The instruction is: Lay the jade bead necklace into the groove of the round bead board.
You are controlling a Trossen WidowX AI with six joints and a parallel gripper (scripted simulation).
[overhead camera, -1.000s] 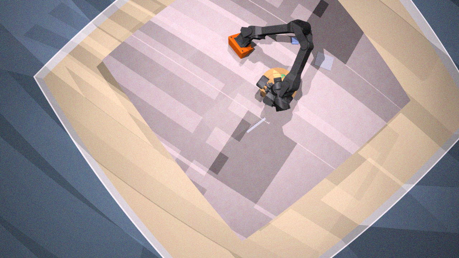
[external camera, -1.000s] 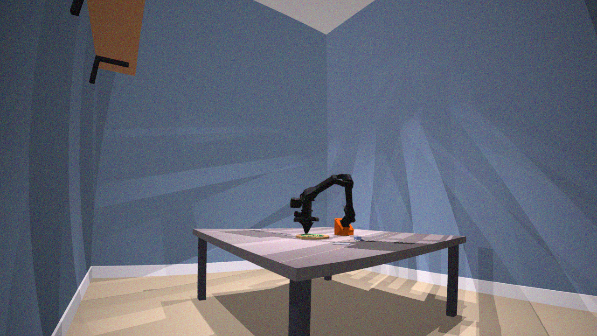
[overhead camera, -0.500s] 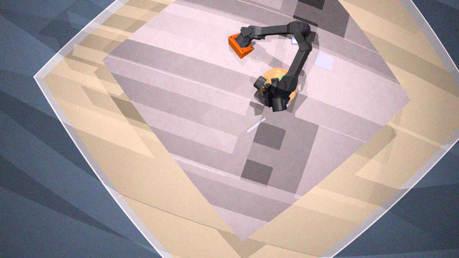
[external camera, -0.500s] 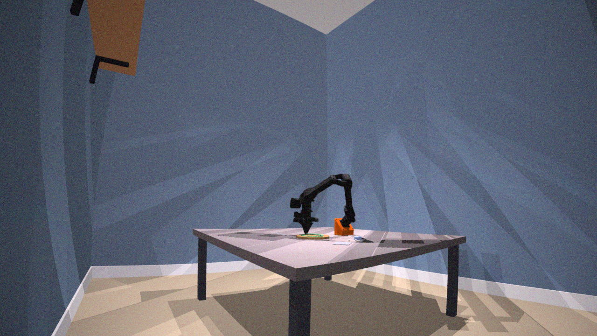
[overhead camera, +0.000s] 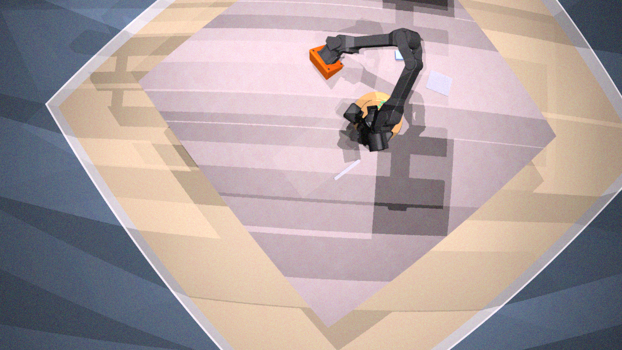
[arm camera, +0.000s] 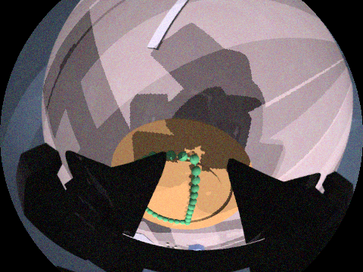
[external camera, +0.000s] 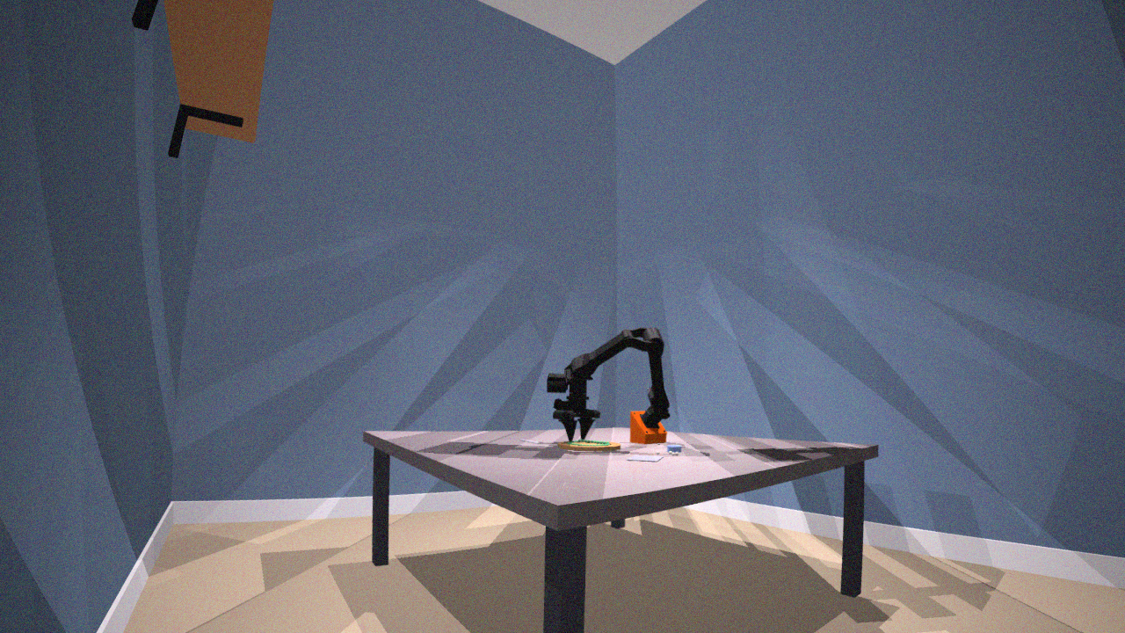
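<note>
The round tan bead board lies 1 cm behind my gripper tip, 7 cm to the left of it and 1 cm below it. Also, from my gripper tip: white strip: 10 cm ahead, 15 cm to the right, 1 cm below; then pale square sheet: 2 cm ahead, 37 cm to the left, 2 cm below; then blue cube: 16 cm behind, 29 cm to the left, 1 cm below.
</note>
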